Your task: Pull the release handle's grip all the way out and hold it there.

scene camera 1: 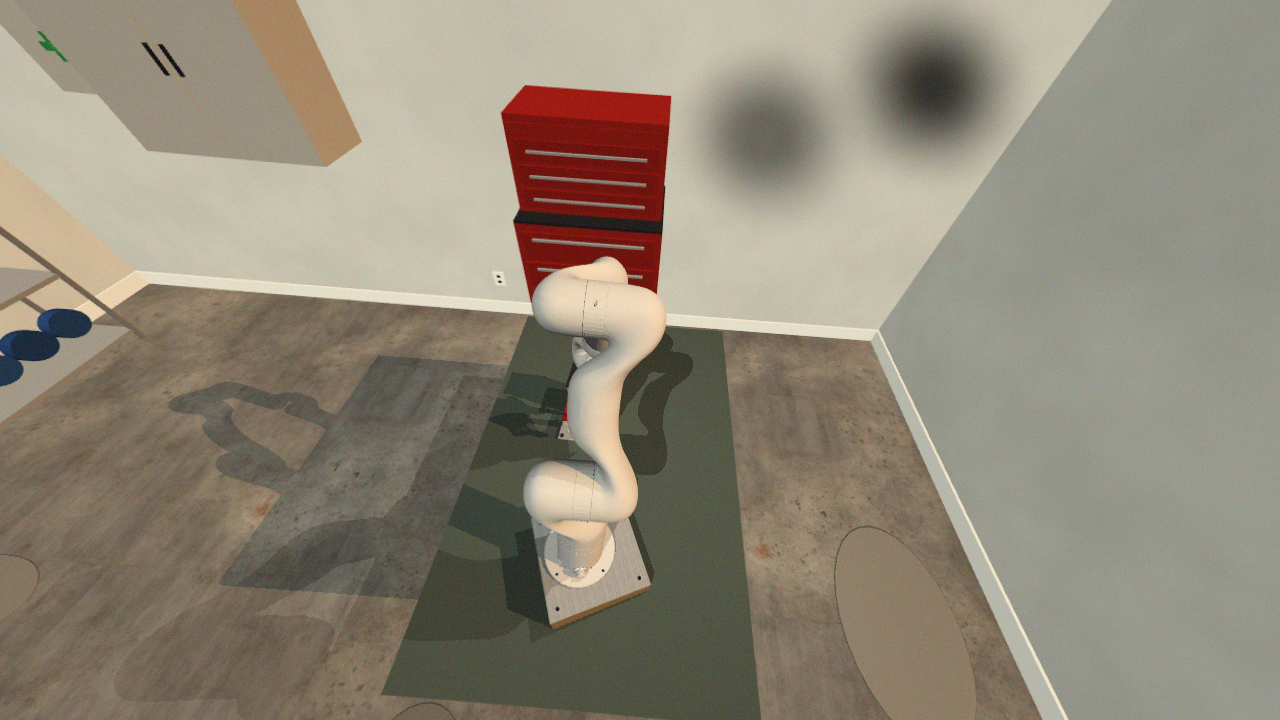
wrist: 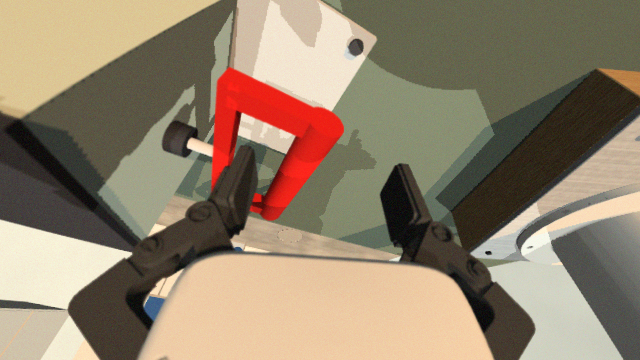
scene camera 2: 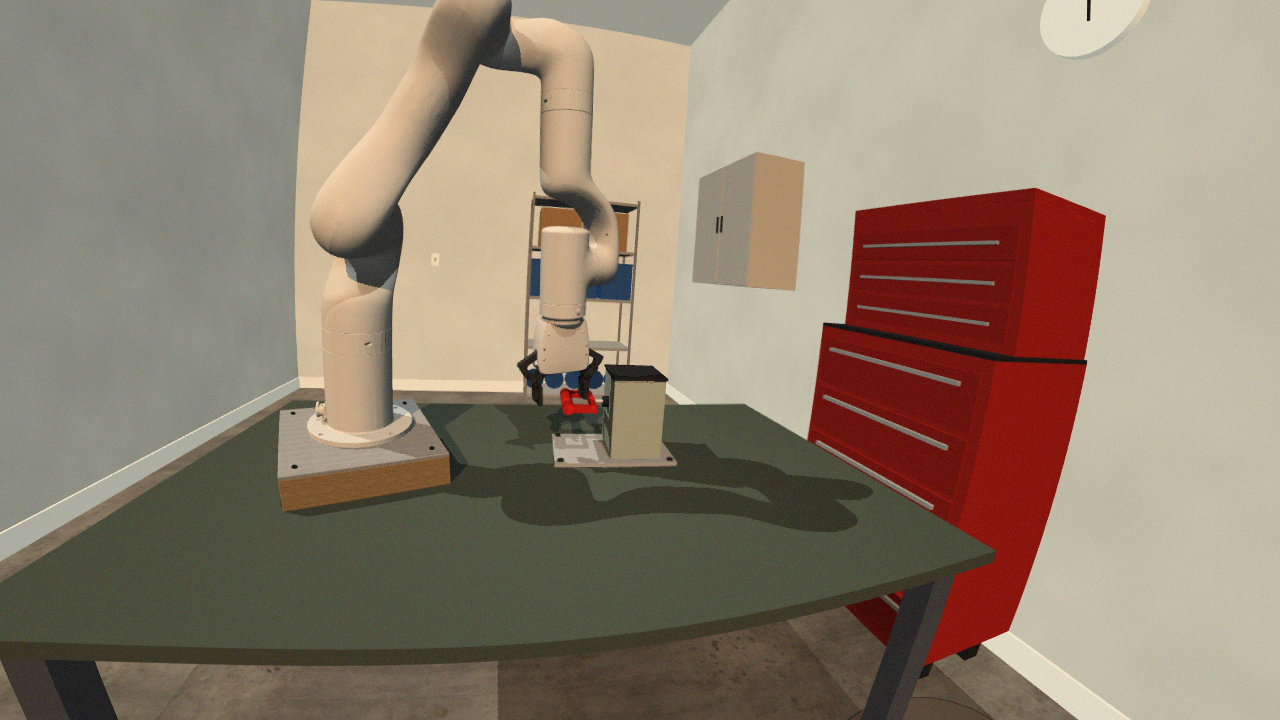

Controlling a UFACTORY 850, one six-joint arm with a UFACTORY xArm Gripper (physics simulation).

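The release handle's red rectangular grip (scene camera 1: 564, 414) (scene camera 2: 586, 409) (wrist: 300, 165) stands out from the beige housing (scene camera 2: 637, 416) (wrist: 100, 40) on a short pale rod (wrist: 200, 147) with a black collar (wrist: 180, 138). My gripper (scene camera 2: 561, 398) (wrist: 323, 171) is wide open and empty, pointing down just above the grip. In the wrist view, one finger overlaps the grip's opening and the other is off towards the robot's base. The grip's round outer bar shows between them, nearer the first finger. Whether a finger touches the grip is unclear. The arm hides the gripper in scene camera 1.
The housing stands on a pale base plate (scene camera 2: 580, 450) (wrist: 300, 65) bolted to the green table (scene camera 1: 684, 573) (scene camera 2: 501, 582). The robot's wooden base block (scene camera 1: 599, 608) (scene camera 2: 366, 481) is on the grip's side of the housing. A red tool chest (scene camera 1: 595, 107) (scene camera 2: 939, 268) stands beyond the table.
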